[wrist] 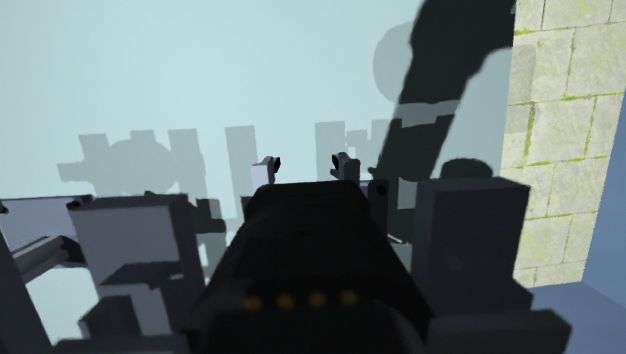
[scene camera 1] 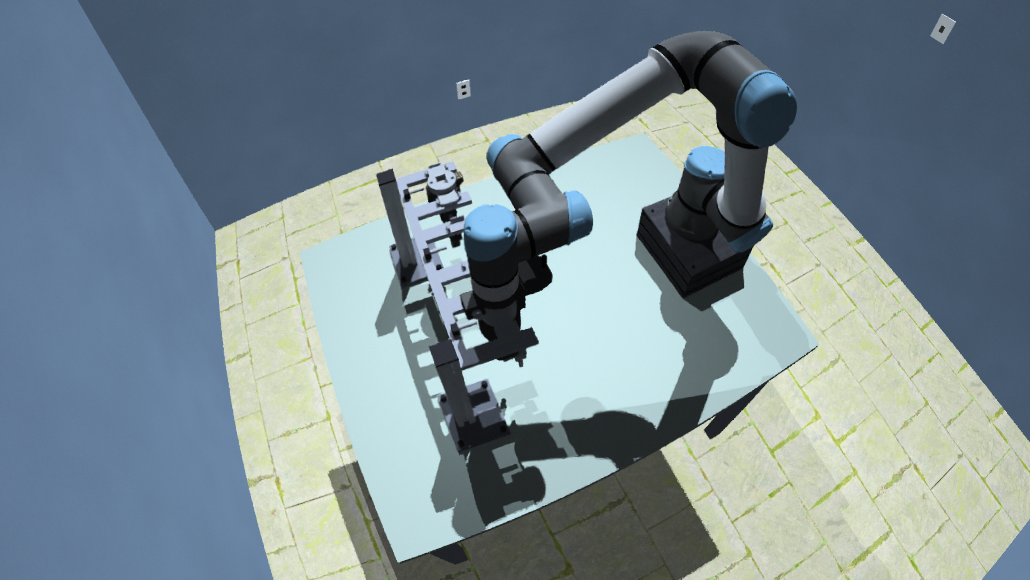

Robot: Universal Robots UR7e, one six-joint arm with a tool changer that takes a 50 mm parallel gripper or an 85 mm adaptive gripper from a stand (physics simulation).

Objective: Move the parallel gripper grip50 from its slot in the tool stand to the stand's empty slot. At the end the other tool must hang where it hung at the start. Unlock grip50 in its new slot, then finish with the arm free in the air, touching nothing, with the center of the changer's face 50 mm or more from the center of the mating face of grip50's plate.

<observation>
In view: a parallel gripper grip50 [scene camera 1: 507,330] and a tool stand [wrist: 141,251].
The parallel gripper grip50 is seen too in the wrist view [wrist: 303,244].
</observation>
